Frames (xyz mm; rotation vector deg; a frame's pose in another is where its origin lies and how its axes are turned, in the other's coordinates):
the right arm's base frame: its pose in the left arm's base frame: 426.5 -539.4 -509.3 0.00 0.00 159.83
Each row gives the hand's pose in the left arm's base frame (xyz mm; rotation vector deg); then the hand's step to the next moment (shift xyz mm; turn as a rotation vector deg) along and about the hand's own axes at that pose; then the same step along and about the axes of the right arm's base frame.
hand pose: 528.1 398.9 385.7 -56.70 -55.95 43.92
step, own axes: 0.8 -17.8 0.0 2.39 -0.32 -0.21
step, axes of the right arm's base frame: -3.9 4.8 16.7 -0.40 -2.17 0.99
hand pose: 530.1 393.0 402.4 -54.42 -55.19 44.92
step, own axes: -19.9 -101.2 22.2 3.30 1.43 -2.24
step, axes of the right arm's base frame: -3.3 51.6 92.0 -1.96 -3.66 -0.85
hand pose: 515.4 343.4 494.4 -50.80 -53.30 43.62
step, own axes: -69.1 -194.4 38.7 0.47 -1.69 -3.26
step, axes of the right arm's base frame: -17.1 134.0 160.7 -3.65 0.06 0.62
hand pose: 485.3 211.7 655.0 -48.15 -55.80 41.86
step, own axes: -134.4 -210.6 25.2 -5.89 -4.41 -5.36
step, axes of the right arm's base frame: -31.4 209.1 135.4 -6.01 6.83 -0.24
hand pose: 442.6 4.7 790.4 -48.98 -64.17 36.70
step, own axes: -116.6 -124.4 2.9 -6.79 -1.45 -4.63
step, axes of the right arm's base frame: -20.0 162.6 47.3 -4.66 6.21 -3.05
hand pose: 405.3 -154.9 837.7 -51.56 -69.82 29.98
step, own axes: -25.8 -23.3 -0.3 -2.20 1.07 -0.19
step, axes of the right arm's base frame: -2.1 34.4 4.3 -0.07 1.19 -2.15
